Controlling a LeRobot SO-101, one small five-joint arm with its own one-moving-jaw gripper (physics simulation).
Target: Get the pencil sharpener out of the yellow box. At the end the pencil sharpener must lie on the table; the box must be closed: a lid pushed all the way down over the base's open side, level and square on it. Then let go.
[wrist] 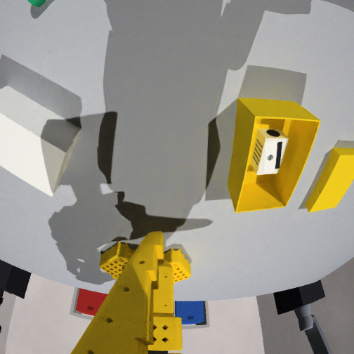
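Note:
The yellow box base (243,155) stands at the right of the wrist view with its open side up. The white pencil sharpener (269,159), with a black slot and a round dark hole, lies inside it. The yellow lid (331,181) lies on the table to the right of the base, apart from it, partly cut off by the view's edge. My gripper (158,236) is fully open and empty; its fixed notched jaw shows at the lower middle, left of and apart from the base, and the moving jaw is out of the picture.
A white block-like object (30,135) stands at the left, and part of a green object (36,2) shows at the top left. The grey table (260,250) ends in a curved edge near the bottom. Red (91,301) and blue (190,312) pieces lie beyond that edge.

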